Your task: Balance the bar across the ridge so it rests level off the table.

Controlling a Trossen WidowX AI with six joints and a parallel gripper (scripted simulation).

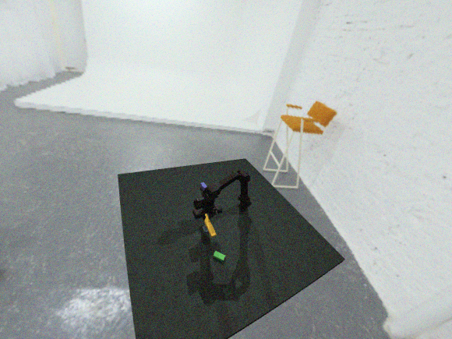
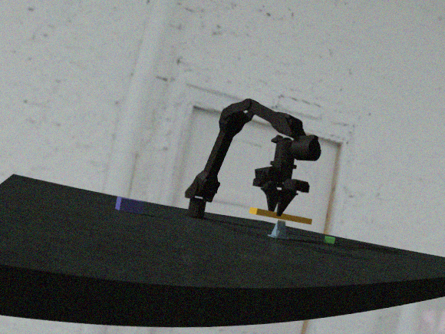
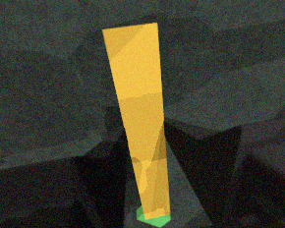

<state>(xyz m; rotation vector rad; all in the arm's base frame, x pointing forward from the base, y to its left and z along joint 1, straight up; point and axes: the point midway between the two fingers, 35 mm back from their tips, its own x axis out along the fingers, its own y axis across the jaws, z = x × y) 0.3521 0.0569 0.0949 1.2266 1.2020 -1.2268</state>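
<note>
The yellow bar is 3 cm to the left of my gripper tip. The rest, counted from my gripper tip: purple block (36 cm to the right, 14 cm behind, 4 cm below); green block (24 cm to the left, 5 cm below, 1 cm ahead).
</note>
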